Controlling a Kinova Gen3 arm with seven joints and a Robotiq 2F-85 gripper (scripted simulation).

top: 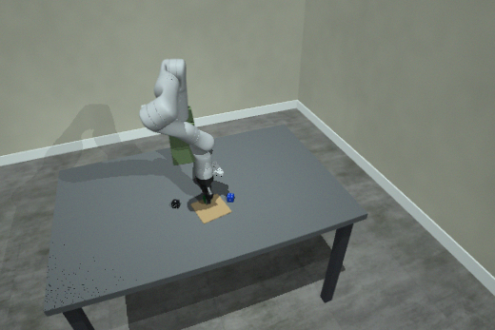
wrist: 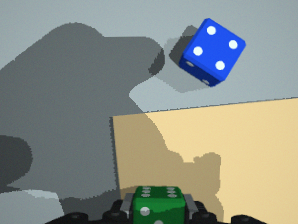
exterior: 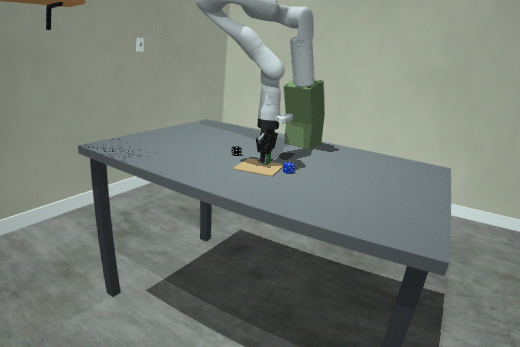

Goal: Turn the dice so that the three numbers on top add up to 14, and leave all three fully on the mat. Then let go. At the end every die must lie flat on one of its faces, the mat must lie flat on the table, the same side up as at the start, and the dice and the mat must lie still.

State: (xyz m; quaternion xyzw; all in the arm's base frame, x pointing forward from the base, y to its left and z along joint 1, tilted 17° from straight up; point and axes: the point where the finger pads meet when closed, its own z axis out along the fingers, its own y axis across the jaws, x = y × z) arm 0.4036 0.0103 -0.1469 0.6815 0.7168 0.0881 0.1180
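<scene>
The green die lies right at my hand. From my hand the other things lie so: tan mat: 5 cm ahead, 2 cm below; then black die: 3 cm behind, 14 cm to the right, 1 cm below; then blue die: 3 cm ahead, 10 cm to the left, 1 cm below.
</scene>
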